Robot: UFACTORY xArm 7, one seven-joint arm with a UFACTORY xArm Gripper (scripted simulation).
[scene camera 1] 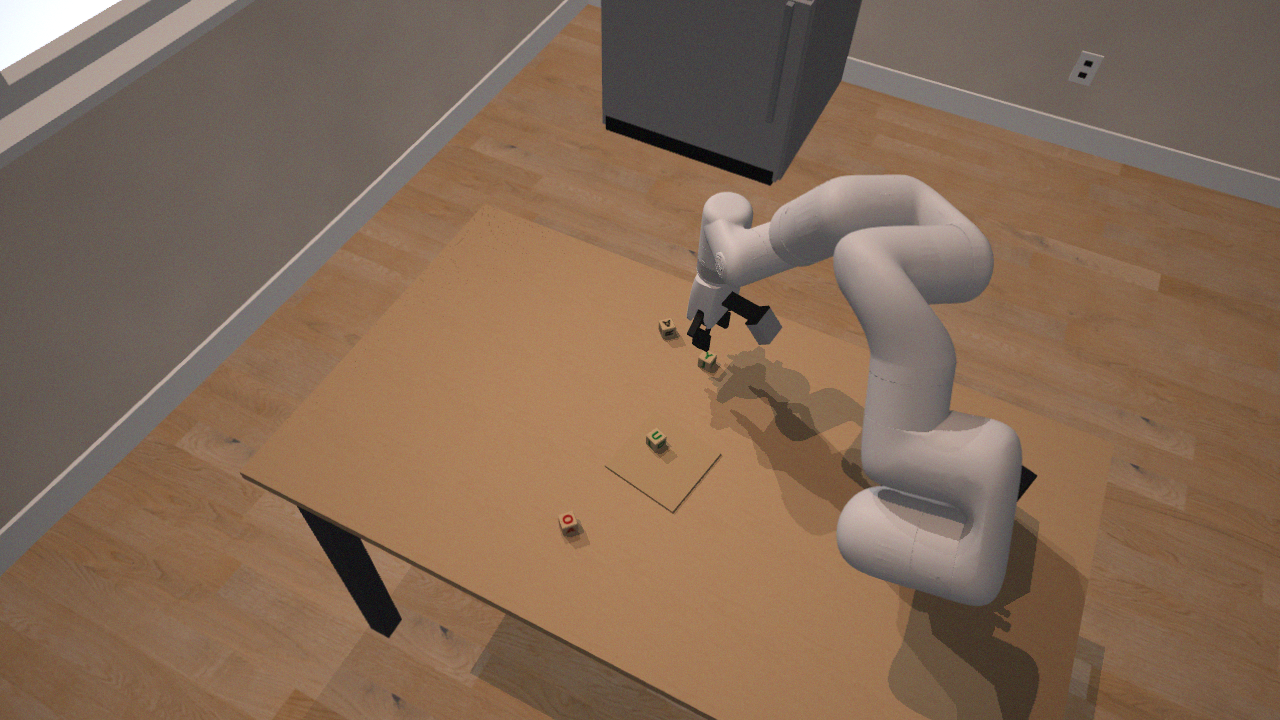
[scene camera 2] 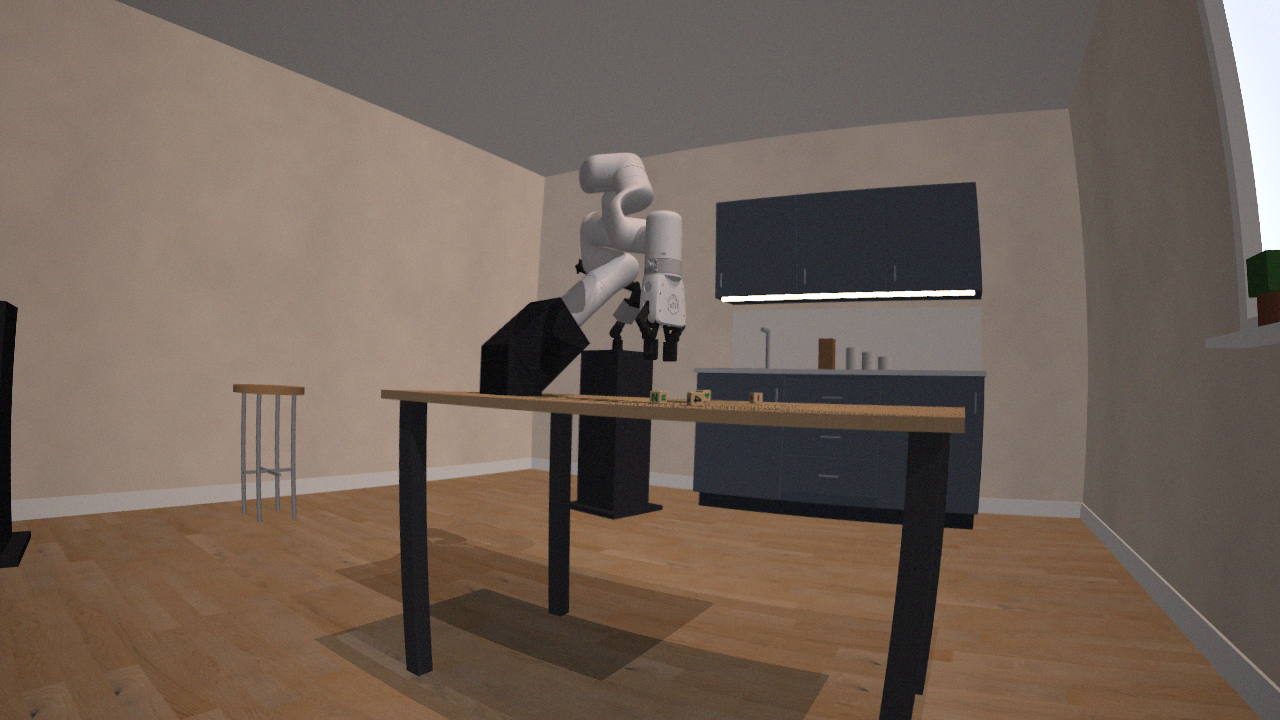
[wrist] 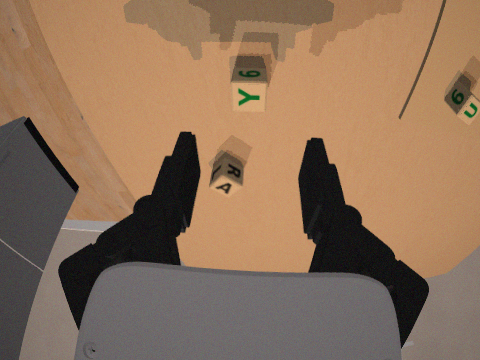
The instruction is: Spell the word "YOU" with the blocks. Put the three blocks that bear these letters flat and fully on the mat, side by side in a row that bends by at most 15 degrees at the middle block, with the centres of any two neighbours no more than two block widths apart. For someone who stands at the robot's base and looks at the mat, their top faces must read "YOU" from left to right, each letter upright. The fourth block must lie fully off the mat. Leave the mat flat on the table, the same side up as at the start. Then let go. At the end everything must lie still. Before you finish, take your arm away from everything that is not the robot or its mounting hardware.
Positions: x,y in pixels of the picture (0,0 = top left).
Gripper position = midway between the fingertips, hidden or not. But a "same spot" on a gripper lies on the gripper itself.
Labels:
The gripper shows in scene camera 1 (710,335), in scene camera 2 and in the wrist view. One and the same spot on the gripper: (wrist: 325,216) is (scene camera 2: 666,341).

